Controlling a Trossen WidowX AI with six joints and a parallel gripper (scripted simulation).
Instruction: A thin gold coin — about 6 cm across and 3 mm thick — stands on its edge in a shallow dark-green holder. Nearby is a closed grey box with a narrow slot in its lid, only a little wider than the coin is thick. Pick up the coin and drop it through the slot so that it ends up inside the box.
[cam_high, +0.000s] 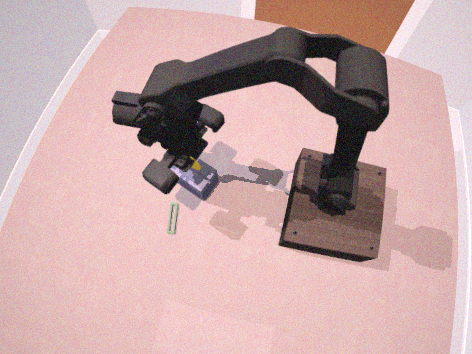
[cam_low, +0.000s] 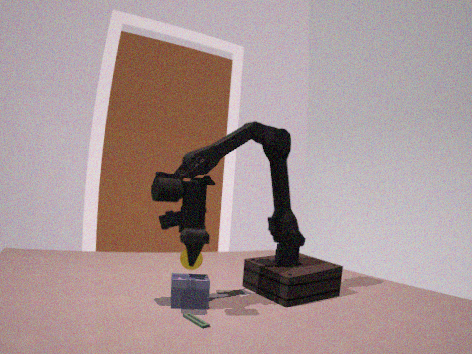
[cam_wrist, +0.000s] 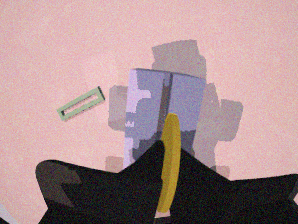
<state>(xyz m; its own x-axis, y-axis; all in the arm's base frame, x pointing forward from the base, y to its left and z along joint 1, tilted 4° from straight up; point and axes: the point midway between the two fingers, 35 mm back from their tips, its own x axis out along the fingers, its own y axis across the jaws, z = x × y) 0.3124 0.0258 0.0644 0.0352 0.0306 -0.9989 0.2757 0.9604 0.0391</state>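
Now: gripper tip 2 cm below the coin.
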